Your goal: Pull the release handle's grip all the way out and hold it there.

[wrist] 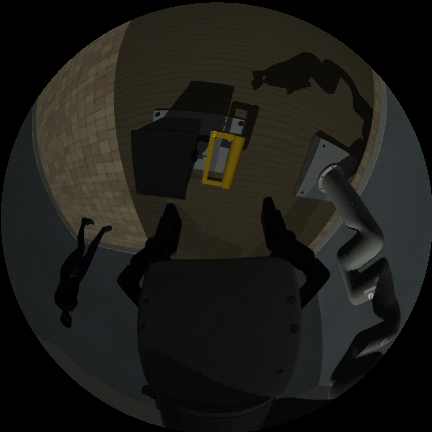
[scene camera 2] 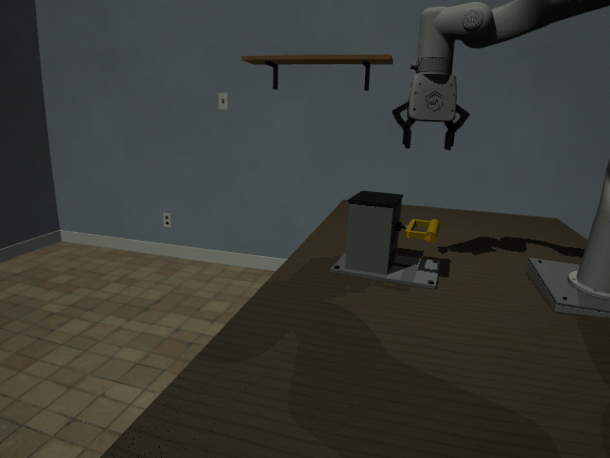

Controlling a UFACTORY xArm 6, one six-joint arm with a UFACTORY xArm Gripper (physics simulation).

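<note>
The release handle's yellow grip (scene camera 2: 433, 230) (wrist: 232, 162) is a rectangular frame with a thick outer bar. It sticks out from the side of a grey box with a black top (scene camera 2: 371, 237) (wrist: 162, 162), on a short dark stem. The box stands on a light grey base plate (scene camera 2: 422, 278) (wrist: 235, 123) fixed on the table. My gripper (scene camera 2: 428, 141) (wrist: 219, 209) is open and empty. It points down, well above the grip in the scene view, and does not touch it. In the wrist view the grip shows beyond and between the two fingertips.
The arm's own base plate (scene camera 2: 550, 290) (wrist: 312, 172) stands on the table (scene camera 2: 350, 375) (wrist: 165, 60) to the right of the box. A wooden shelf (scene camera 2: 320, 59) is on the back wall. A dark human figure (wrist: 70, 280) shows at the left in the wrist view.
</note>
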